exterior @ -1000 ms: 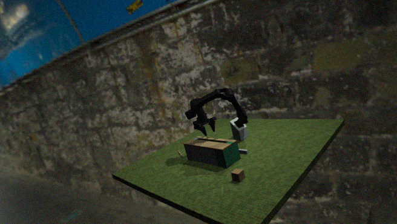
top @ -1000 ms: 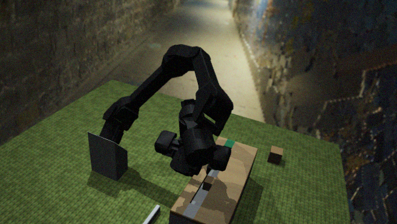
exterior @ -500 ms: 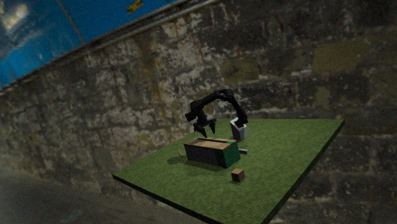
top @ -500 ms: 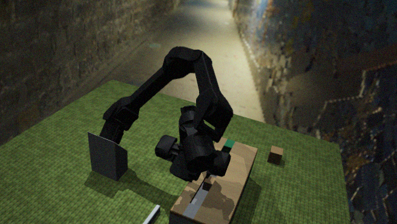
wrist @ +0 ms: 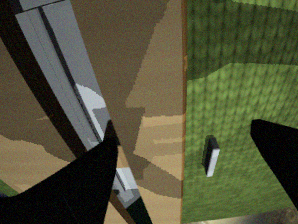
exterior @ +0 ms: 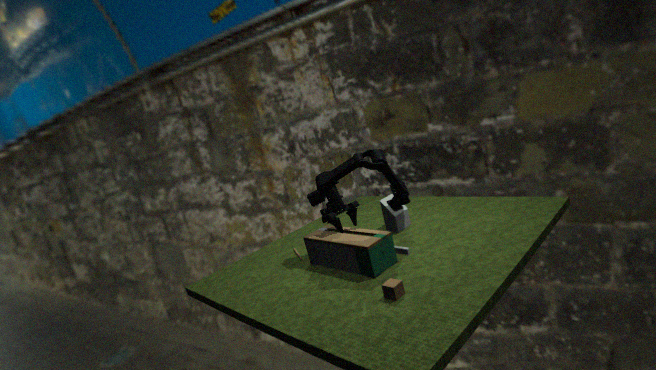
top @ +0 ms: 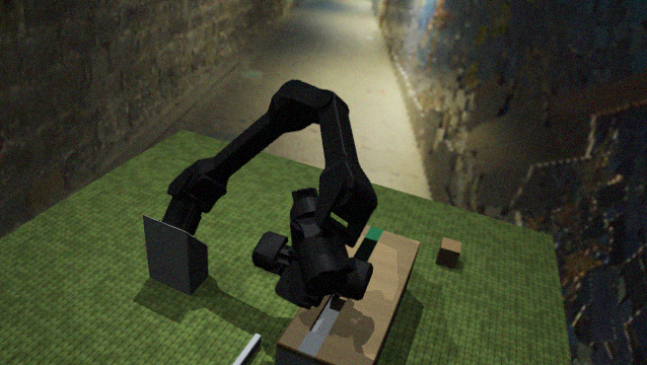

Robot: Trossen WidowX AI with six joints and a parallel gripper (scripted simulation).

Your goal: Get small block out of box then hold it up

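My gripper tip is now 40 mm short of the tan block, 40 mm to the right of it and 30 mm above it. From my gripper tip the other things lie so: wood-topped box 30 mm ahead, 50 mm to the left, 60 mm below.
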